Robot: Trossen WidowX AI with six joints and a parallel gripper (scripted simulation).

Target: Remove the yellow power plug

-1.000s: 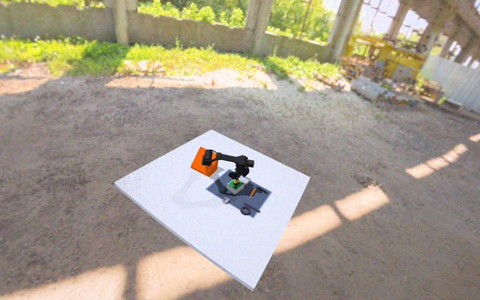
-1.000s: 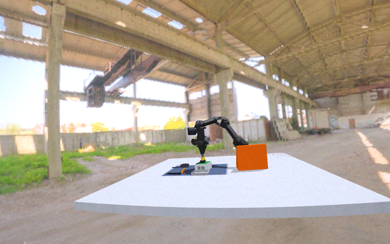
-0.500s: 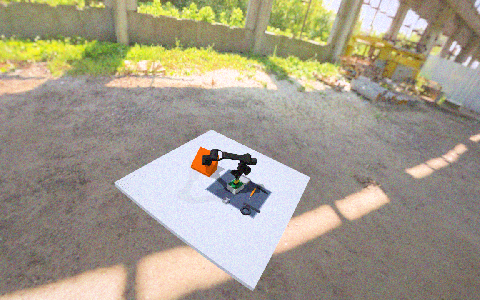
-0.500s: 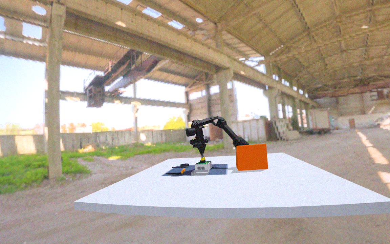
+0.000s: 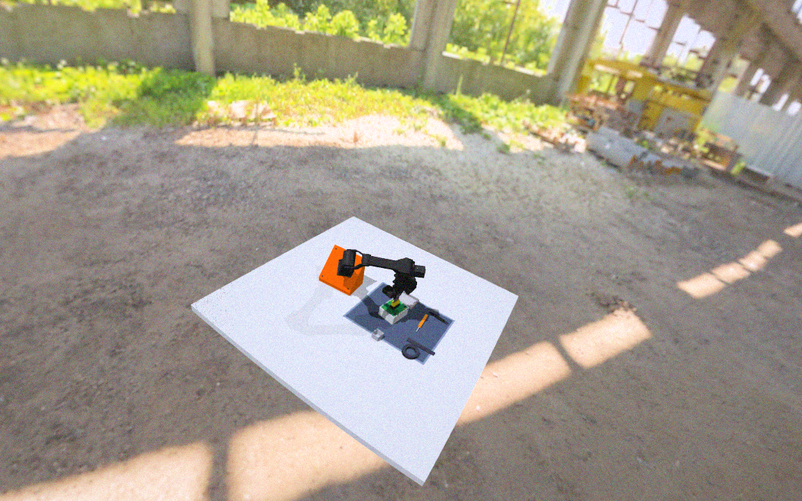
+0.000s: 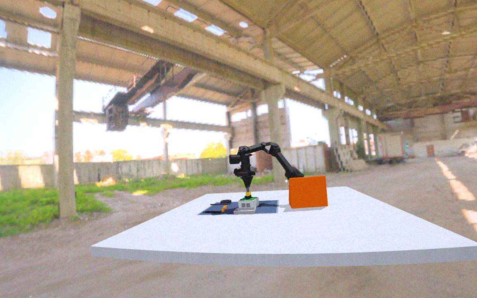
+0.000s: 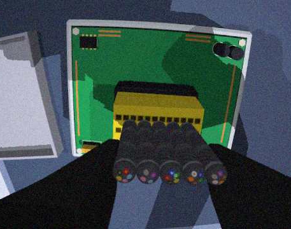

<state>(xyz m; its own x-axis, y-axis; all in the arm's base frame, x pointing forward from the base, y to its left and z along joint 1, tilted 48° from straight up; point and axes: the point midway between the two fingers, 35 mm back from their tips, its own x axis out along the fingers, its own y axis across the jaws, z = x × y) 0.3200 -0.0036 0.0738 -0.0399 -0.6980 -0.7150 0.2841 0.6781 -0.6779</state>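
My gripper tip is 30 mm above the yellow power plug. From my gripper tip the other things lie so: dark mat (50 mm ahead, 120 mm below); black rod (210 mm ahead, 120 mm to the right, 120 mm below).
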